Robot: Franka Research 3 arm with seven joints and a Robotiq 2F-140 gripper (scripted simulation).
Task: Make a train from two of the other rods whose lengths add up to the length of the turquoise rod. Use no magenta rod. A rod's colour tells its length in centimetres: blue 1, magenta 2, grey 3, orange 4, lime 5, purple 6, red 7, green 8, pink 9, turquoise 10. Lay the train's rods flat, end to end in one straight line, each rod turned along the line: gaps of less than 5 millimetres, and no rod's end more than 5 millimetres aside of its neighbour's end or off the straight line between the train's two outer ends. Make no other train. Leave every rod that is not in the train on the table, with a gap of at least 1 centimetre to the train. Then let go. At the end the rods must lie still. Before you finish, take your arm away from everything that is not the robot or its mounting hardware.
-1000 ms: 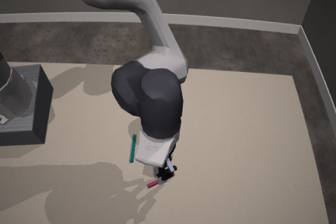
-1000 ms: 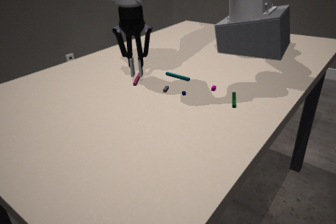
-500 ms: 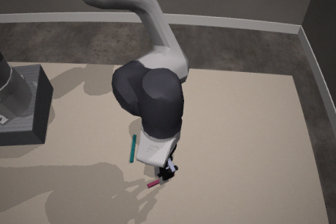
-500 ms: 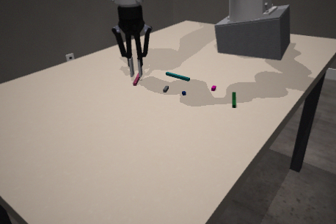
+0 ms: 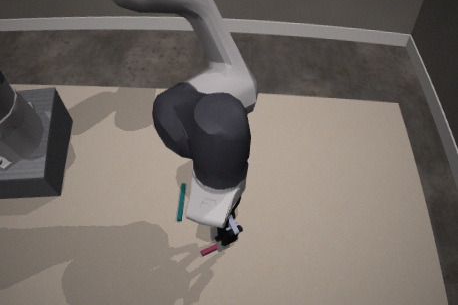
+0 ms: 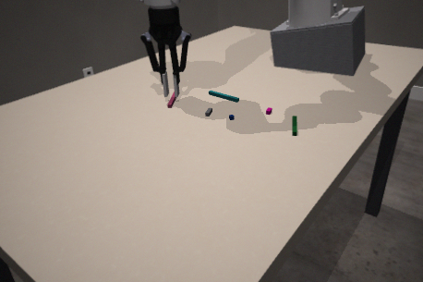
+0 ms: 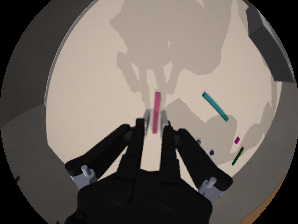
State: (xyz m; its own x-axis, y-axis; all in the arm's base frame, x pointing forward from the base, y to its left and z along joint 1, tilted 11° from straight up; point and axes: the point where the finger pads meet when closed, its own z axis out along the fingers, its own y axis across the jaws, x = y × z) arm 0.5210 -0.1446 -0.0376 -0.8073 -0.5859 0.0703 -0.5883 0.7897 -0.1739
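My hand is 5 cm above the pink rod. Round my hand: blue rod: 20 cm to the left, 5 cm below, 2 cm behind; then turquoise rod: 11 cm behind, 10 cm to the left, 5 cm below; then grey rod: 13 cm to the left, 5 cm below, 1 cm behind.
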